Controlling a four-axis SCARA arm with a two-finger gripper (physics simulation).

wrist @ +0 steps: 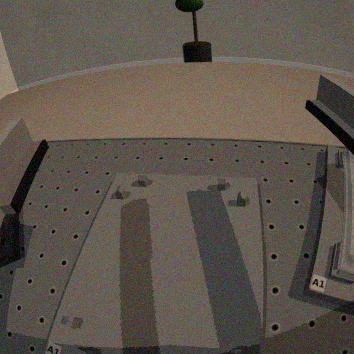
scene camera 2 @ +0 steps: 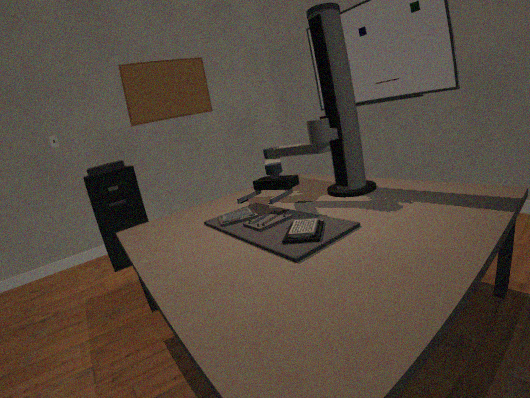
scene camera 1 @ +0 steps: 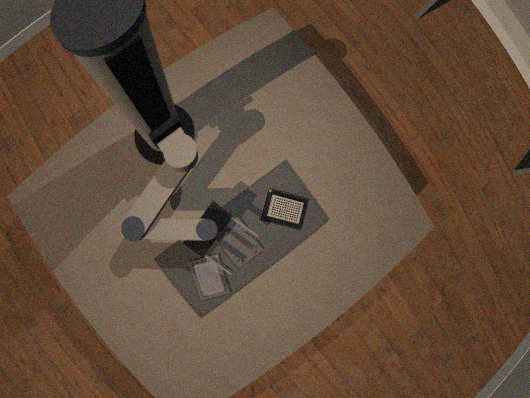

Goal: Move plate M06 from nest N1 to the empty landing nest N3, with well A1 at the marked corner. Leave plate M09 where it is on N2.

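My gripper [scene camera 1: 245, 255] [scene camera 2: 255, 202] [wrist: 179, 99] is wide open and empty, held above the bare middle nest [scene camera 1: 248, 245] [scene camera 2: 257, 224] [wrist: 172, 260]. Small corner posts and an A1 label [wrist: 53, 350] show on that nest. A translucent plate [scene camera 1: 210, 276] [scene camera 2: 237, 216] [wrist: 351, 200] lies flat on a grey nest [wrist: 331, 222] beside it, cut off at the right in the wrist view; this nest's A1 label [wrist: 318, 283] shows. A pale plate [scene camera 1: 286, 208] [scene camera 2: 305, 226] with dark wells sits on the black nest [scene camera 2: 320, 233] at the other end. I cannot tell which plate is M06 or M09.
The nests stand on a dark perforated board [scene camera 1: 305, 227] [scene camera 2: 335, 230] [wrist: 285, 175] on the beige table [scene camera 1: 350, 240] [scene camera 2: 320, 310] [wrist: 175, 105]. The arm's column [scene camera 1: 115, 75] [scene camera 2: 350, 110] stands behind the board. A filing cabinet [scene camera 2: 117, 215] and a potted plant [wrist: 197, 51] are farther off.
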